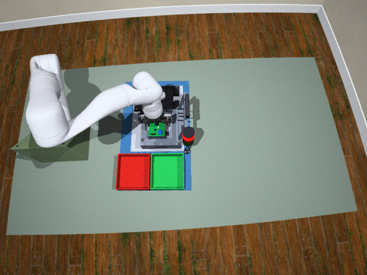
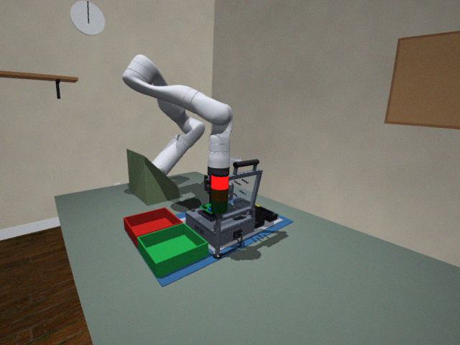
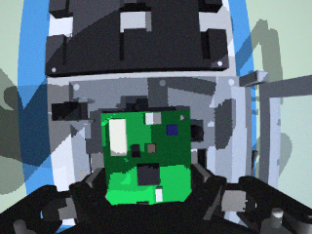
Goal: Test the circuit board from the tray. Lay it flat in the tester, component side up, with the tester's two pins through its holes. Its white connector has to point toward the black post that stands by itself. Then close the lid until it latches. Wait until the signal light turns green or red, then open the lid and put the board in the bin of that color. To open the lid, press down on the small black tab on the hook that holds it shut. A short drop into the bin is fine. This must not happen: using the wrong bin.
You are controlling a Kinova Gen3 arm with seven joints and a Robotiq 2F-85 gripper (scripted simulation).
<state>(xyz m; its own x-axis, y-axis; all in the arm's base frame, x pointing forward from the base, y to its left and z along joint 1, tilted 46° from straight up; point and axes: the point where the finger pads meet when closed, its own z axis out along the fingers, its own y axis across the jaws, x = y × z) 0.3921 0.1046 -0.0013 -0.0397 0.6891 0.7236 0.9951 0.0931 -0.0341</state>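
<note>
Right now the nest is 1 cm ahead of my hand, 1 cm to the left of it and 2 cm below it. From my hand the other things lie so: black latch hook 6 cm behind, 6 cm to the left, 1 cm below; green circuit board 1 cm below; clear lid 12 cm ahead, 9 cm above.
</note>
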